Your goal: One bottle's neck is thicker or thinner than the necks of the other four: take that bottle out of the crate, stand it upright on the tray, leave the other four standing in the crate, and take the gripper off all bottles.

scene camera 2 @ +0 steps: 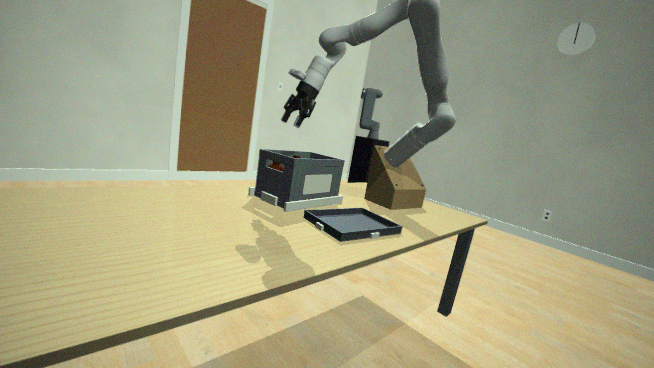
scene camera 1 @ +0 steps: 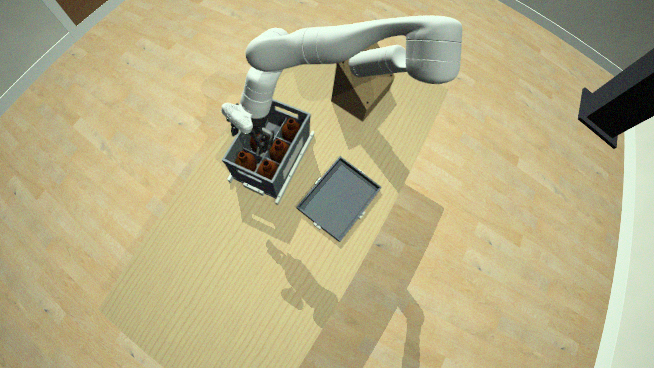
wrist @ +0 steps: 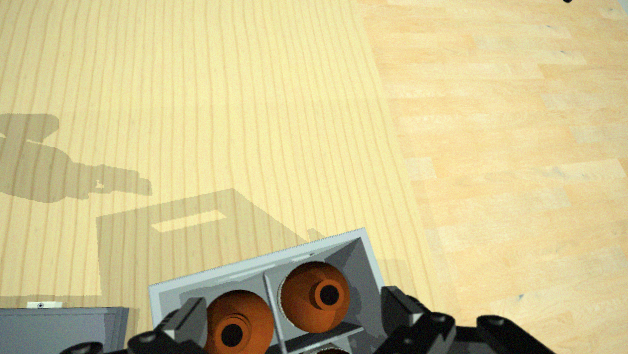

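Pixels of known places: gripper, between the fingertips: (scene camera 2: 289, 124) (scene camera 1: 246, 144) (wrist: 295, 311); arm's base, origin of its link: (scene camera 2: 391, 158) (scene camera 1: 358, 65).
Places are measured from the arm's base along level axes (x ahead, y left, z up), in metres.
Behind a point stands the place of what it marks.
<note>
The dark grey crate (scene camera 1: 294, 159) @[x 0.399, y 0.010, z -0.136 m] (scene camera 2: 274, 186) @[x 0.553, y -0.043, z -0.139 m] (wrist: 200, 276) @[x 0.542, y -0.002, z -0.025 m] stands on the table. Brown bottles stand in its cells: a far one (scene camera 1: 291, 130) @[x 0.339, y -0.046, z -0.072 m], a middle one (scene camera 1: 279, 150) @[x 0.426, y -0.029, z -0.065 m], and two near ones, left (scene camera 1: 245, 160) @[x 0.522, y -0.096, z -0.061 m] (wrist: 315, 295) @[x 0.519, y -0.096, z -0.038 m] and right (scene camera 1: 268, 169) @[x 0.502, y -0.012, z -0.056 m] (wrist: 240, 320) @[x 0.506, y -0.033, z -0.037 m]. Another brown bottle (scene camera 1: 254, 143) @[x 0.451, y -0.121, z -0.079 m] is mostly hidden behind the gripper. I cannot tell from these frames whose neck differs. The shallow grey tray (scene camera 1: 340, 200) @[x 0.409, y 0.221, z -0.195 m] (scene camera 2: 357, 221) @[x 0.366, y 0.198, z -0.195 m] (wrist: 55, 332) @[x 0.502, y 0.191, z -0.195 m] is empty beside the crate. My gripper (scene camera 2: 291, 121) @[x 0.514, y -0.065, z 0.079 m] (wrist: 295, 311) @[x 0.514, y -0.065, z 0.079 m] is open and empty, tilted, well above the crate, touching no bottle.
Light strips (scene camera 1: 295, 170) @[x 0.416, y 0.026, z -0.183 m] (scene camera 2: 314, 202) @[x 0.419, y 0.024, z -0.181 m] border the crate's base. A brown wedge-shaped arm mount (scene camera 1: 362, 95) @[x 0.059, y 0.070, z -0.071 m] (scene camera 2: 395, 187) @[x 0.069, y 0.103, z -0.105 m] stands behind the tray. The arm's shadow falls on the table (scene camera 1: 200, 260) @[x 0.882, y -0.050, z -0.200 m] (scene camera 2: 125, 250) @[x 1.007, y 0.206, z -0.200 m] in front. A dark pedestal (scene camera 2: 360, 160) stands beyond the table.
</note>
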